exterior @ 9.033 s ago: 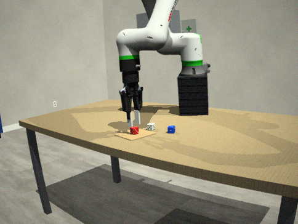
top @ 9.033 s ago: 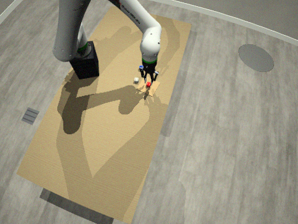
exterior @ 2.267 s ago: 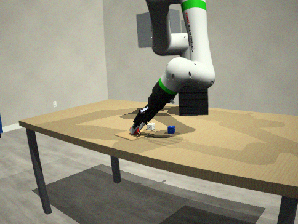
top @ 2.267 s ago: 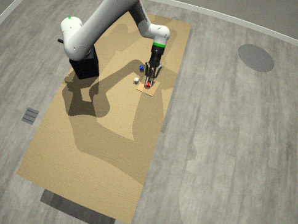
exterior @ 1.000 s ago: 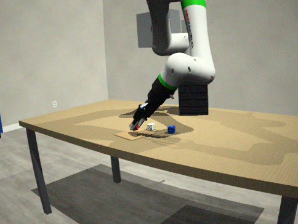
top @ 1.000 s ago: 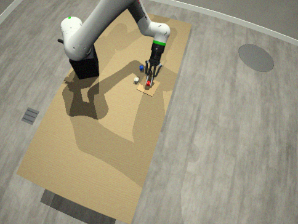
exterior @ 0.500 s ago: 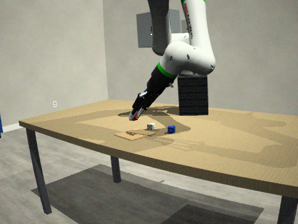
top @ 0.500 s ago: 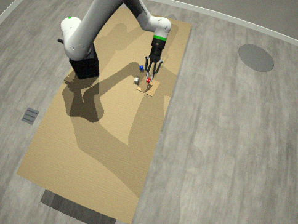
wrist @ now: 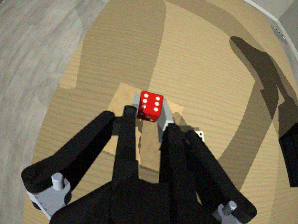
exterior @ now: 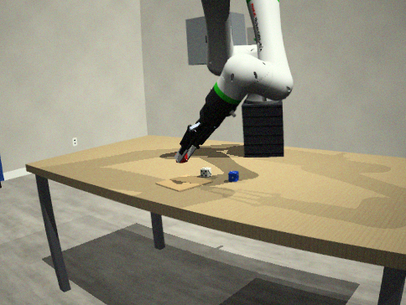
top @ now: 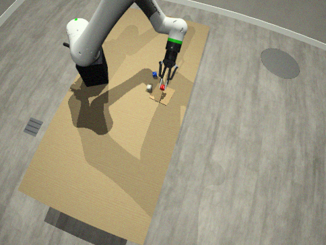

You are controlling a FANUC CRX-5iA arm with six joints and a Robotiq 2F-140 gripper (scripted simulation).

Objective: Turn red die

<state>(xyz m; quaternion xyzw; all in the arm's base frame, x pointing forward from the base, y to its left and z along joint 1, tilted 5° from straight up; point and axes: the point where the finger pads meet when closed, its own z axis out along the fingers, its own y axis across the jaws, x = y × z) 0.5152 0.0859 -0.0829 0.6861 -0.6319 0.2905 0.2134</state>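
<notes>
The red die is 2 cm to the right of my hand and 2 cm below it. The rest, counted from my hand: blue die: 12 cm behind, 10 cm to the left, 9 cm below; tan mat: 11 cm below, 2 cm to the right; white die: 10 cm behind, 9 cm below, 2 cm to the right.
</notes>
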